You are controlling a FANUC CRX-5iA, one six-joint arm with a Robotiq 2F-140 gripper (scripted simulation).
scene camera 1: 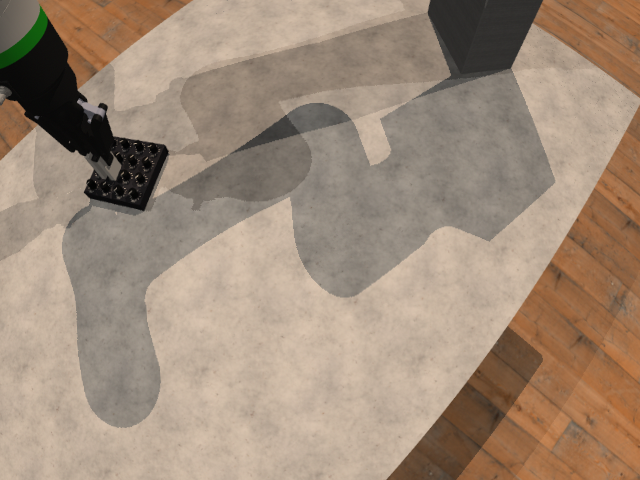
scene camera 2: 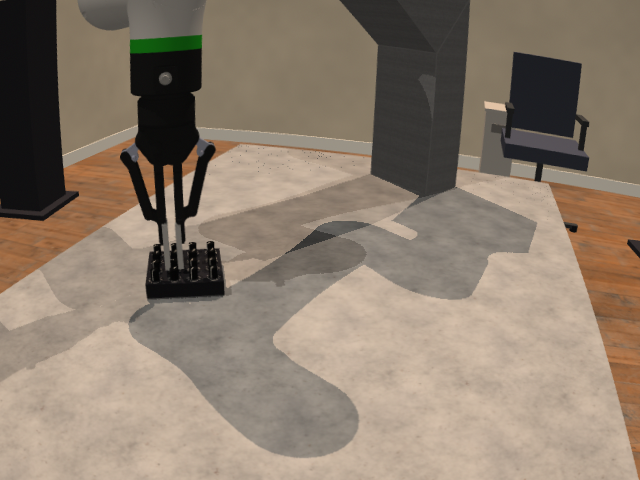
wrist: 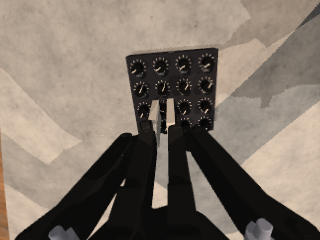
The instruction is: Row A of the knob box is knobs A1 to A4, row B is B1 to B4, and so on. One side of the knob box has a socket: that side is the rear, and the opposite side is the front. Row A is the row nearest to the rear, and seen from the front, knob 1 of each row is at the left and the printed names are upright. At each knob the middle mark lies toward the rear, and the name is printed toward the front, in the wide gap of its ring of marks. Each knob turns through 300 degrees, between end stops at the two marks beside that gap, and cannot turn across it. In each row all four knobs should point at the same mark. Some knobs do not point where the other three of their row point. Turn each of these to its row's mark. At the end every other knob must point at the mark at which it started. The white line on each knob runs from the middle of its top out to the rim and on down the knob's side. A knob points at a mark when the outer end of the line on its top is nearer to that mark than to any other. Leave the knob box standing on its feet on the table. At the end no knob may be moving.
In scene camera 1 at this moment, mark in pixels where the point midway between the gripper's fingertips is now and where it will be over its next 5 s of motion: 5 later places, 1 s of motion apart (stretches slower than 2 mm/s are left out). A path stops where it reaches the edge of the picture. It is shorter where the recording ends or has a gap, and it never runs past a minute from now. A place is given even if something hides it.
My gripper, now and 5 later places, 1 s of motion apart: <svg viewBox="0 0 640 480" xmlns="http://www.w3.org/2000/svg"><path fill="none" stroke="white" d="M111 172L102 159L99 158L96 156L95 153L99 157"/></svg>
